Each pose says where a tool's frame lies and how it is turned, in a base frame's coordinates. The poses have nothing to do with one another.
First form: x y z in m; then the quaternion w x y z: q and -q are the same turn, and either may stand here.
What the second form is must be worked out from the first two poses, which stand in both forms.
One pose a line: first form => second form
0.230 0.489 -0.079 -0.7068 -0.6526 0.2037 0.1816 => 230 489 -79 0.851 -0.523 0.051 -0.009 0.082 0.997
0.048 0.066 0.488 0.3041 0.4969 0.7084 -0.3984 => 48 66 488 -0.321 0.462 -0.827 0.946 0.189 -0.262
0.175 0.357 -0.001 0.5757 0.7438 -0.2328 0.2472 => 175 357 -1 0.769 -0.062 0.636 -0.631 -0.229 0.741
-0.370 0.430 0.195 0.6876 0.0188 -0.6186 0.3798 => -370 430 195 -0.054 0.499 0.865 -0.546 0.711 -0.444
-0.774 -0.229 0.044 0.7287 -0.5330 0.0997 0.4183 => -774 -229 44 0.630 0.503 -0.591 -0.716 0.082 -0.693
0.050 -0.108 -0.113 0.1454 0.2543 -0.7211 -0.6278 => 50 -108 -113 -0.828 -0.549 -0.110 -0.184 0.082 0.979
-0.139 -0.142 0.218 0.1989 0.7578 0.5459 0.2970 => -139 -142 218 0.228 0.945 0.233 0.709 -0.325 0.626
